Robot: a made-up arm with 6 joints.
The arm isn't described. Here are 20 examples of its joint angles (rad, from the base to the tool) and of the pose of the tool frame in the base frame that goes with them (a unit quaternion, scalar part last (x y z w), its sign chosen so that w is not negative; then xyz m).
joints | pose
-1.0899 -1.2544 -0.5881 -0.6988 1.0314 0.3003 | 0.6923 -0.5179 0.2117 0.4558 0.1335 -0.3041 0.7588
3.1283 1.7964 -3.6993 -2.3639 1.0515 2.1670 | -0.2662 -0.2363 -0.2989 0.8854 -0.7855 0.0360 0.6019
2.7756 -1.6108 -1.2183 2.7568 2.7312 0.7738 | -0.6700 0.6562 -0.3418 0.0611 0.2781 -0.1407 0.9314
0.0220 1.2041 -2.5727 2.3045 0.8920 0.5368 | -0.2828 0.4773 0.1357 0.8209 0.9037 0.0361 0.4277
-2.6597 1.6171 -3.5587 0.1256 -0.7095 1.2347 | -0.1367 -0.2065 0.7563 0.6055 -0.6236 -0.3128 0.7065
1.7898 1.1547 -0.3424 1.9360 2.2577 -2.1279 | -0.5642 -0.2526 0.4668 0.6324 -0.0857 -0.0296 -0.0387
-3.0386 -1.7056 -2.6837 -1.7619 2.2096 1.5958 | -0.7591 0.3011 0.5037 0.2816 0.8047 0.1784 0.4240
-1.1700 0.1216 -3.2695 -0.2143 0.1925 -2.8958 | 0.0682 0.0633 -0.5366 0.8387 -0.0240 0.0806 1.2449
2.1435 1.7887 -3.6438 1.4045 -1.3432 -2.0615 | -0.5496 -0.2982 -0.7557 0.1947 -0.2963 0.6187 0.5303
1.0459 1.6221 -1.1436 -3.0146 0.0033 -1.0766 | 0.8167 -0.5269 0.0115 0.2351 0.0139 0.0390 -0.2558
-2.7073 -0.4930 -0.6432 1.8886 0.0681 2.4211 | 0.7873 -0.2839 -0.3608 0.4116 -0.4861 -0.1687 0.4692
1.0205 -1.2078 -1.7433 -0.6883 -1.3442 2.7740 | 0.1484 -0.5445 0.0230 0.8252 -0.2167 -0.2470 1.0280
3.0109 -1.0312 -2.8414 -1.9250 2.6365 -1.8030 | -0.2010 -0.9173 -0.2200 0.2642 0.6483 -0.0012 0.8178
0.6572 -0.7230 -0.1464 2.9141 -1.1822 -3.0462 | 0.9266 0.3286 -0.1083 0.1471 0.2205 0.1437 0.3050
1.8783 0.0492 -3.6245 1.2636 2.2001 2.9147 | -0.8249 -0.1877 0.4770 0.2382 -0.0145 -0.2581 1.0815
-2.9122 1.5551 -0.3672 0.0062 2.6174 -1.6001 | 0.2596 -0.1969 -0.6000 0.7307 0.1719 0.0396 0.1147
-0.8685 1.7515 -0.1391 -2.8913 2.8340 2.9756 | 0.7892 -0.2085 0.4456 0.3676 -0.1615 0.1603 0.0978
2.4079 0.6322 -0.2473 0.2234 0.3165 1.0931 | 0.8068 0.4821 0.0648 0.3352 -0.0747 0.0771 -0.0715
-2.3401 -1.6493 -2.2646 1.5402 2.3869 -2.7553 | 0.3640 0.7881 -0.4148 0.2727 0.5642 0.4456 0.6879
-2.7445 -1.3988 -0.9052 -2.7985 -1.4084 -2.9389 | 0.1340 -0.8793 0.2825 0.3592 -0.0589 -0.0556 0.8195
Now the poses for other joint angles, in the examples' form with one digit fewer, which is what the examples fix.
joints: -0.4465 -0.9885 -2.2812 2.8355 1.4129 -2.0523
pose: 0.432 -0.544 -0.711 0.108 -0.400 0.213 1.132
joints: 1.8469 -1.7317 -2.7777 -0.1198 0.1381 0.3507
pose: 0.394 0.422 -0.410 0.706 0.241 -0.872 0.338
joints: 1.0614 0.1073 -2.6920 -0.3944 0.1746 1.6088
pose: -0.348 0.059 -0.401 0.846 0.114 0.241 1.239
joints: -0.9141 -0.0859 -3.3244 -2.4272 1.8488 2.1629
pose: -0.808 -0.275 0.468 0.229 -0.231 0.204 1.138
